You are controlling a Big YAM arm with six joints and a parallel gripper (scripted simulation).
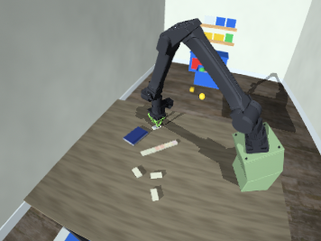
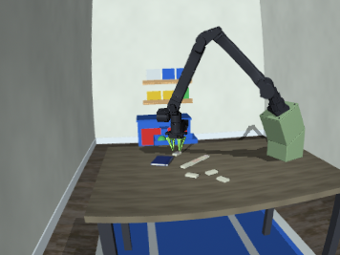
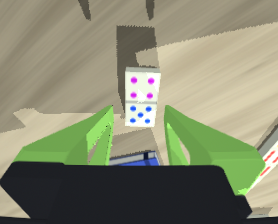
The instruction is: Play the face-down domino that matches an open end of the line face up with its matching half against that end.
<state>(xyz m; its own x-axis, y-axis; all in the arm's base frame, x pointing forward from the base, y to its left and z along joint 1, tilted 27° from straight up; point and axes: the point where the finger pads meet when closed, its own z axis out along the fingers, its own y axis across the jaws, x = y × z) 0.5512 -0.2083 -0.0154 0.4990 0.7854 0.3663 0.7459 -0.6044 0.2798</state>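
The domino lies 3 cm below my hand.
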